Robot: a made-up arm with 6 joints.
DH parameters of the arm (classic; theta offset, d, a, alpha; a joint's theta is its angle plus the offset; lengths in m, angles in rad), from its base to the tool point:
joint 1: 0 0.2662 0 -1.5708
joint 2: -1.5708 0 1.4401 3.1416
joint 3: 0 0 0 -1.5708
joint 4: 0 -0.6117 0 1.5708
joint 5: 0 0.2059 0 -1.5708
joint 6: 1.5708 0 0 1.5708
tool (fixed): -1.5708 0 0 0
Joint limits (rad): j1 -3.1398..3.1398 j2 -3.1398..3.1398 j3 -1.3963..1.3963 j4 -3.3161..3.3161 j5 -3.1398..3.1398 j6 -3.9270..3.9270
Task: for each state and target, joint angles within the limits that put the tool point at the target. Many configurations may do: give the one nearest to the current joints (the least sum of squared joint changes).
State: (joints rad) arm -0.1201 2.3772 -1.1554 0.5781 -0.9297 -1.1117
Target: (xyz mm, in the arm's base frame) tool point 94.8 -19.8 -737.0
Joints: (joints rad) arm 0.2169 2.6551 -1.2377 1.3766 -0.9297 -1.1117
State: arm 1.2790 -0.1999 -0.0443 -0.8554 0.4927 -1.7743
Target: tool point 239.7 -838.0 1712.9
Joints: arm 1.6627 -0.9071 0.4079 -0.6667 0.4927 -1.7743
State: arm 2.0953 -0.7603 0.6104 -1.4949 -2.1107 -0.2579
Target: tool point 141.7 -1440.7 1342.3
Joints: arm 1.6666 -1.2639 0.7477 -1.5549 -2.1107 -0.2579
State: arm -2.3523 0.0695 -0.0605 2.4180 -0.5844 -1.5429
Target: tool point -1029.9 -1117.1 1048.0
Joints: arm -2.4142 0.7272 0.0125 2.3843 -0.5844 -1.5429
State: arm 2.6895 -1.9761 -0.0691 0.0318 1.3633 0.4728
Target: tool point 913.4 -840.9 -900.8
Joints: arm 2.2323 -2.6917 0.1935 0.1277 1.3633 0.4728
